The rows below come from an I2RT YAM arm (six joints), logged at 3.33 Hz.
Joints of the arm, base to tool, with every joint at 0 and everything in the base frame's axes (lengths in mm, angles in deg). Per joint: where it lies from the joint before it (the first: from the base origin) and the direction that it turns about. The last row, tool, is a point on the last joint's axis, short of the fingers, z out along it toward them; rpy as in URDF.
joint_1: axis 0 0 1 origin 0 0 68
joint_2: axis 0 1 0 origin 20 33.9 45.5
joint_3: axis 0 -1 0 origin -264 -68.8 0
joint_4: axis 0 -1 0 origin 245 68.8 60
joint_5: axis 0 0 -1 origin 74 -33.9 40.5
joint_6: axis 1 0 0 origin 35.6 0 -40.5
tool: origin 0 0 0 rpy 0 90 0
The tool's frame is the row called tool.
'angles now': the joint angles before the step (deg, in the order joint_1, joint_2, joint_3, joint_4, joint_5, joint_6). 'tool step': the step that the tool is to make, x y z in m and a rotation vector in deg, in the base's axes. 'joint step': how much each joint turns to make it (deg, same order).
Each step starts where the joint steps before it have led.
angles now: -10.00, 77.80, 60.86, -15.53, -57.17, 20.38
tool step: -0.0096, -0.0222, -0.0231, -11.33, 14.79, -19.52
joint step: -2.82, 0.00, 0.00, -12.83, 21.77, -0.59
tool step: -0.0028, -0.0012, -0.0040, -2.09, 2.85, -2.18
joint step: 0.00, 0.00, -0.01, -2.48, 3.44, -0.31
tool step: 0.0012, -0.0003, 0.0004, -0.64, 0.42, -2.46
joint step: 0.25, -0.01, 0.03, 0.59, 2.36, 1.76
